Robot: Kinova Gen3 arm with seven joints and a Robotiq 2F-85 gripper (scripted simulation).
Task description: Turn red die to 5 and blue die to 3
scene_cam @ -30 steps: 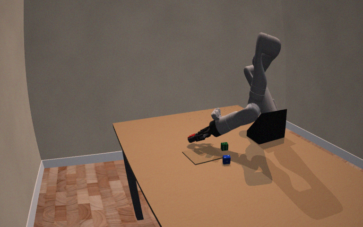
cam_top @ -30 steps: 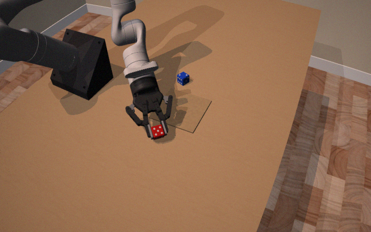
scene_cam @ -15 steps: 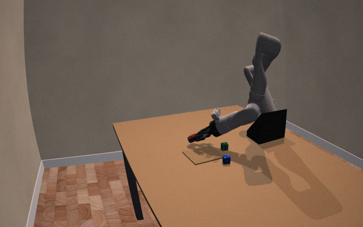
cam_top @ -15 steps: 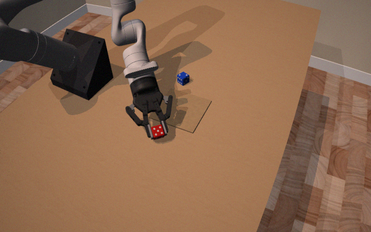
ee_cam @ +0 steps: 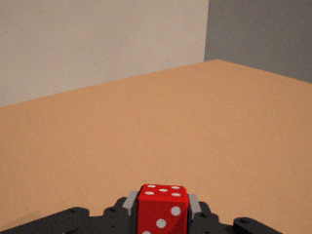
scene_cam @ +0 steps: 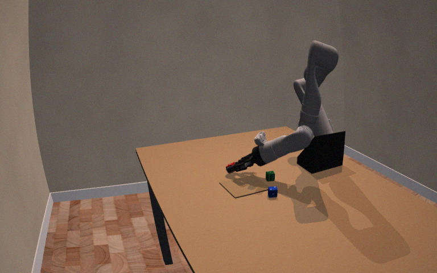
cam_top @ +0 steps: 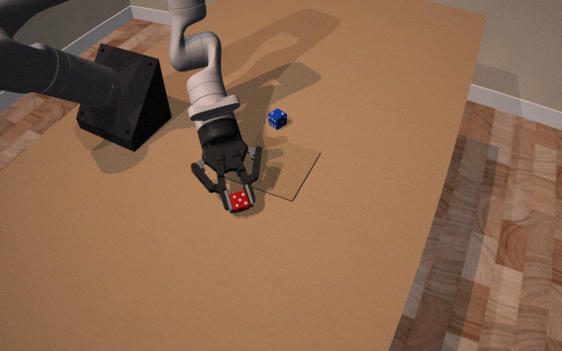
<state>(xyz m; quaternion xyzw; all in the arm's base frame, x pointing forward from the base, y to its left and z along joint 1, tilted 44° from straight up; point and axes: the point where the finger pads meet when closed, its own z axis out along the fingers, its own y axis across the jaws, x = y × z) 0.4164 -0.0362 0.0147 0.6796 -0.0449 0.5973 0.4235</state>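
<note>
The red die is right at my hand. The rest, counted from my hand: thin tan mat (120 mm to the left, 30 mm below, 10 mm behind); blue die (230 mm to the left, 80 mm behind, 10 mm below); green die (120 mm behind, 100 mm to the left, 10 mm below).
</note>
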